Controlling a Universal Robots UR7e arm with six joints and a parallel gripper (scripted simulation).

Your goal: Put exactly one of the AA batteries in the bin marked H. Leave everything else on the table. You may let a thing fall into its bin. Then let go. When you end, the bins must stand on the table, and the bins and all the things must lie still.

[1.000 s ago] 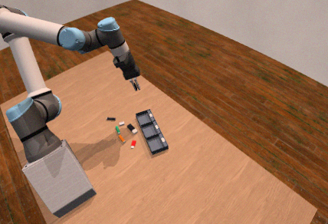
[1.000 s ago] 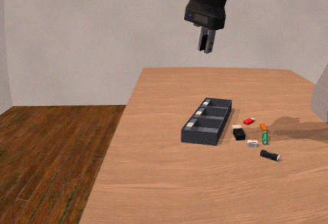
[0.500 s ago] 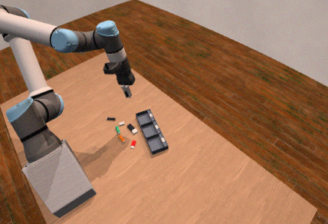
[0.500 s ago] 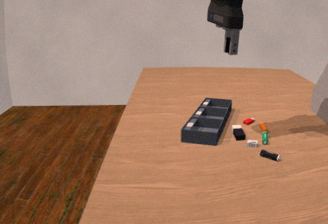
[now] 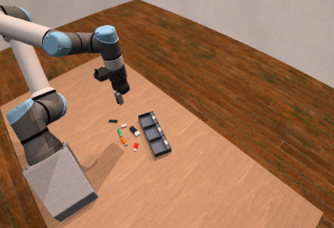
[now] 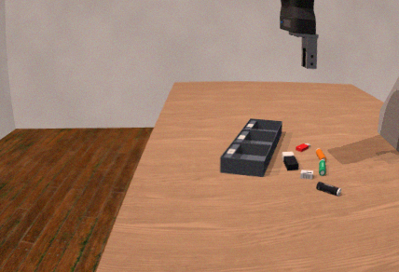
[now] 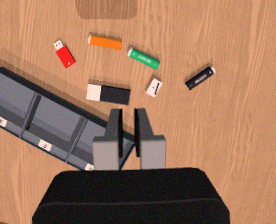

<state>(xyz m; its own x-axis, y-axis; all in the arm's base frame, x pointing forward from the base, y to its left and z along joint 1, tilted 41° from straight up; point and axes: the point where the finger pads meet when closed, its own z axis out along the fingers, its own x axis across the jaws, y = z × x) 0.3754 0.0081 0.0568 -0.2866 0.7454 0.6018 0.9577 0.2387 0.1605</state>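
Right now the dark three-compartment bin is 10 cm ahead of my hand, 11 cm to the right of it and 20 cm below it. Also, from my hand: small white piece: 1 cm behind, 3 cm to the left, 21 cm below; black-and-white block: 3 cm ahead, 4 cm to the right, 21 cm below; green battery: 4 cm behind, 21 cm below.
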